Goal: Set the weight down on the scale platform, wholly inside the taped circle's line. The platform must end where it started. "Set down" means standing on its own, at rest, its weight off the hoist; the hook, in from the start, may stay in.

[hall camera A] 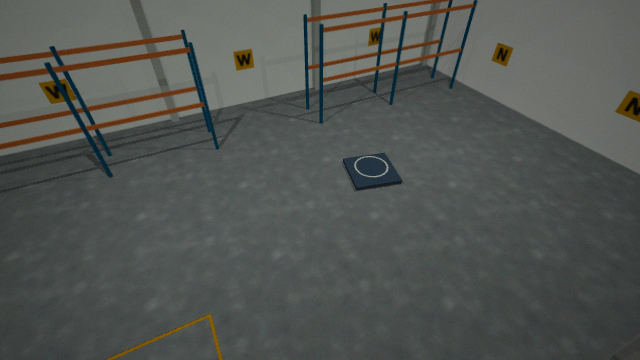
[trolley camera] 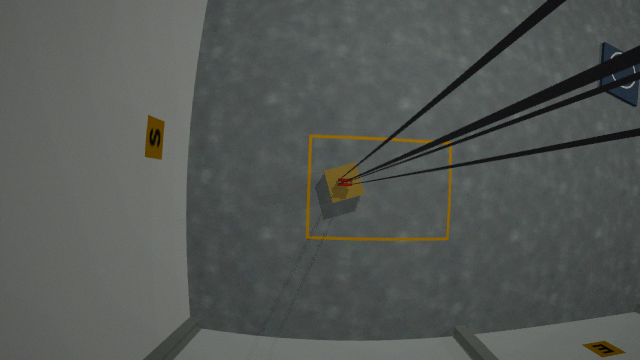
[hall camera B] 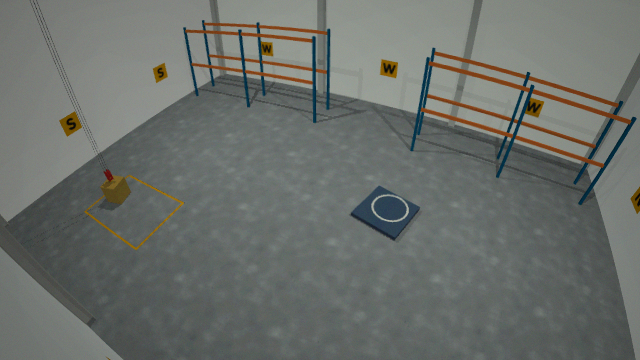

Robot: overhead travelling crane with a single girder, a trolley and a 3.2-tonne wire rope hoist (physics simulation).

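The weight, a yellow block, is upright inside one corner of the yellow floor outline. Its shadow lies close by; whether it touches the floor is hard to tell. My hook, under a red block on ropes, is at the weight's top and engaged with it; the contact itself is too small to see. The ropes slant in hall camera B's view. The dark blue scale platform lies flat, far from the weight. Its white taped circle has nothing on it.
The yellow rectangle is marked on the floor near the S wall. Two blue and orange racks, one towards S and one towards N, stand along the W wall beyond the platform.
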